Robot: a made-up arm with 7 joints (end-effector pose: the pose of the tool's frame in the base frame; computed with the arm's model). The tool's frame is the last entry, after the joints. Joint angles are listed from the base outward.
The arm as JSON. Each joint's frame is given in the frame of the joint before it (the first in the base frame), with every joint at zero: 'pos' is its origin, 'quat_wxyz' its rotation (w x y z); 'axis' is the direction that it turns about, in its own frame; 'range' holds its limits. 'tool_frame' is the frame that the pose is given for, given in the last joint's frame.
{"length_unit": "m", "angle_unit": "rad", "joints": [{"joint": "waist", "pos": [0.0, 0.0, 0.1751], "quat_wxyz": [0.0, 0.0, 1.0, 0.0], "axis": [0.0, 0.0, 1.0], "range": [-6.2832, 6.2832]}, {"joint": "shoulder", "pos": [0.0, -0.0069, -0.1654], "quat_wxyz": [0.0, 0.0, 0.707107, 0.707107], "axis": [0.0, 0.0, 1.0], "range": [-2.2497, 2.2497]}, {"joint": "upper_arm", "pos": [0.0, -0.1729, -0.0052], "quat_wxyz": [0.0, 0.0, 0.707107, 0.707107], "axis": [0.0, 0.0, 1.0], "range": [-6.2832, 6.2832]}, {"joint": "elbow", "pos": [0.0, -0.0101, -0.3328], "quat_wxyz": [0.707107, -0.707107, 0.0, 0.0], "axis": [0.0, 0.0, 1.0], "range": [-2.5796, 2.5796]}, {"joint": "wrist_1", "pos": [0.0, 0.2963, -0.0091], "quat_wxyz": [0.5, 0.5, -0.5, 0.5], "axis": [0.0, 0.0, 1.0], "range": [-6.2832, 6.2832]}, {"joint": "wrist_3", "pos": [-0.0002, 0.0, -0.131], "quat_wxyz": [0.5, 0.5, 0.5, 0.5], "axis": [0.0, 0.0, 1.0], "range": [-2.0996, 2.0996]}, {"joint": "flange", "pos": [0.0, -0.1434, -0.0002], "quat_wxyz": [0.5, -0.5, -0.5, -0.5], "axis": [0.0, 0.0, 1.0], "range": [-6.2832, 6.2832]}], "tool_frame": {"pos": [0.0, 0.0, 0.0], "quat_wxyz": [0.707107, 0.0, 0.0, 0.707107]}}
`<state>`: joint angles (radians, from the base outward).
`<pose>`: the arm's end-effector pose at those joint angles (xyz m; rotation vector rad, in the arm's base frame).
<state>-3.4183 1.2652 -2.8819 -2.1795 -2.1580 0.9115 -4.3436</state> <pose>-0.2997 0.1065 0.0505 -0.8544 -1.6713 2.5156</pose>
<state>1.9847 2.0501 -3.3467 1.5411 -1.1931 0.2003 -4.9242</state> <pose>-0.4089 -0.5956 0.5966 2.6901 1.2786 0.8769</pose>
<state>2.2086 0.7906 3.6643 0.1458 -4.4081 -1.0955 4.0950</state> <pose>-0.3945 -0.4541 1.1389 2.4223 0.6612 0.2680</pose>
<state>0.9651 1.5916 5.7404 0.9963 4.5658 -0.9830 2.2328</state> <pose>0.5091 -0.5679 -0.1188 0.0985 0.6052 2.2741</pose>
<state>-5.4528 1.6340 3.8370 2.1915 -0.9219 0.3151 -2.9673</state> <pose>0.3112 0.0438 0.6801 2.3491 0.3541 0.2394</pose>
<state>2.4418 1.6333 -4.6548 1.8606 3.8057 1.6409 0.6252</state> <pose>-0.6633 0.0263 0.2654 -0.5435 0.6771 -0.4370</pose>
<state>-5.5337 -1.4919 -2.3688 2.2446 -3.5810 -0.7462 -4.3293</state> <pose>0.0604 0.2498 0.0751 1.0866 -1.2742 -2.5900</pose>
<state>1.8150 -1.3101 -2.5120 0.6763 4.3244 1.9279 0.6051</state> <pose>0.2261 0.8303 0.3413 -0.8294 1.3459 -1.2485</pose>
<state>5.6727 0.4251 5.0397 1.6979 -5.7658 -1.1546 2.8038</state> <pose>0.0048 0.5794 0.8003 2.3983 -1.1290 0.7561</pose>
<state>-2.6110 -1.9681 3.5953 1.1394 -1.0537 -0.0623 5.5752</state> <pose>0.3231 -0.4663 -0.3660 -0.3400 0.3563 1.0213</pose>
